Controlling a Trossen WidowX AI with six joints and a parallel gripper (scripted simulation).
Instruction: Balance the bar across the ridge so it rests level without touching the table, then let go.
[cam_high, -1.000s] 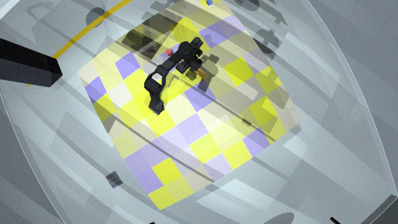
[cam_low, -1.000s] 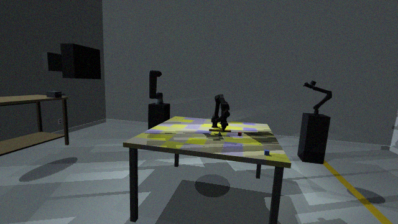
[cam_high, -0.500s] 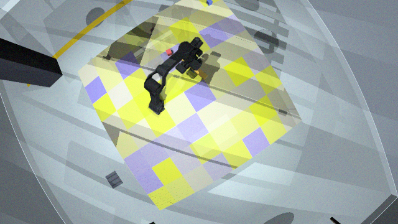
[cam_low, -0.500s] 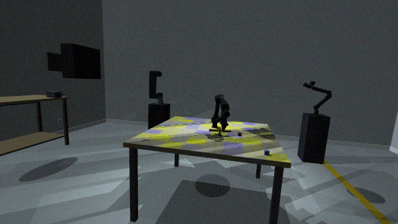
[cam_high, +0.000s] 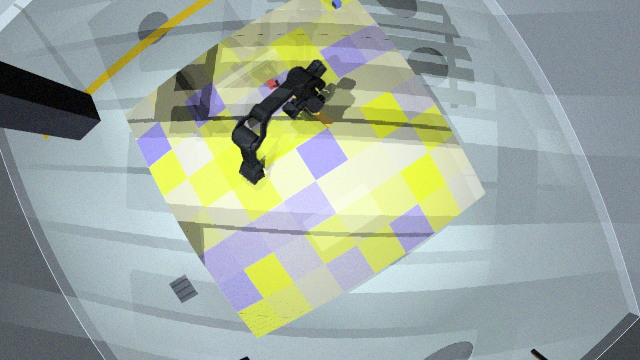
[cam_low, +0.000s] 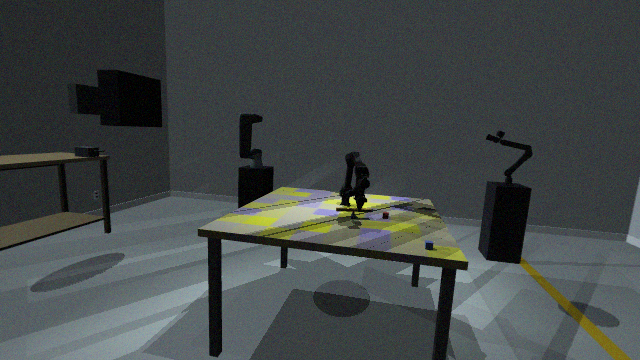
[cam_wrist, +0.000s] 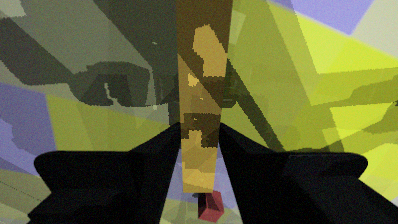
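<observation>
Now: gripper tip 10 mm short of the long orange-brown bar and 30 mm to the left of it. From my gripper tip the other things lie so: small blue cube 410 mm ahead, 370 mm to the left, 30 mm below; then small red cube 70 mm behind, 170 mm to the left, 30 mm below.
</observation>
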